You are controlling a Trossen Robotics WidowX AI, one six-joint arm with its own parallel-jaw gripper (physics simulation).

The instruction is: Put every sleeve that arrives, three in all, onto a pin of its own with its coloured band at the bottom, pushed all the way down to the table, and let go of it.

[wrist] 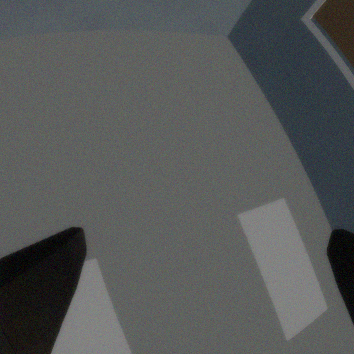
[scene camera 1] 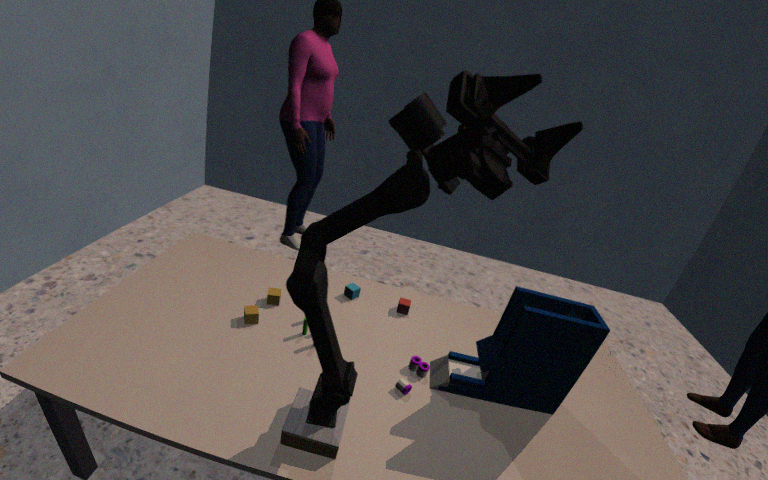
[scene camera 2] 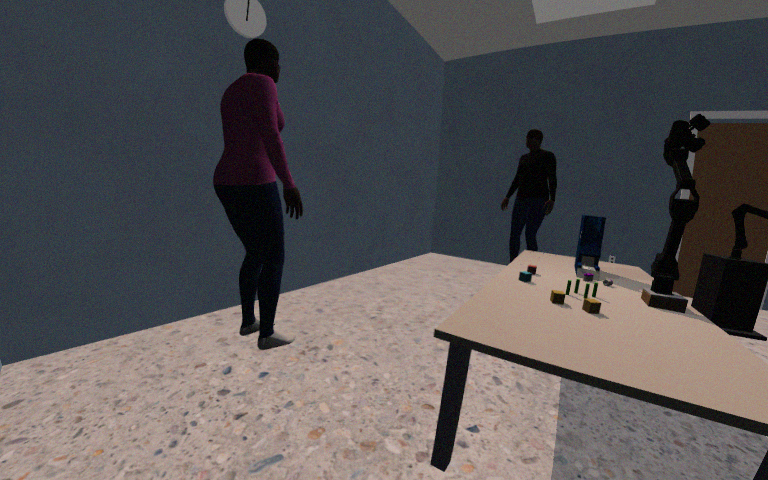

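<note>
My gripper is open and empty, raised high above the table and pointing upward. Two grey sleeves stand upright side by side by the blue chute's mouth, purple bands on top; in scene camera 2 their purple bands blur together. A third sleeve lies on its side near them, its purple band toward the lower right in scene camera 1. Several bare green pins stand upright in scene camera 2, one at the left; in scene camera 1 one pin shows beside the arm, which hides others.
A tall blue chute stands on the table. Two yellow cubes, a teal cube and a red cube lie around the pin area. People stand beyond the table.
</note>
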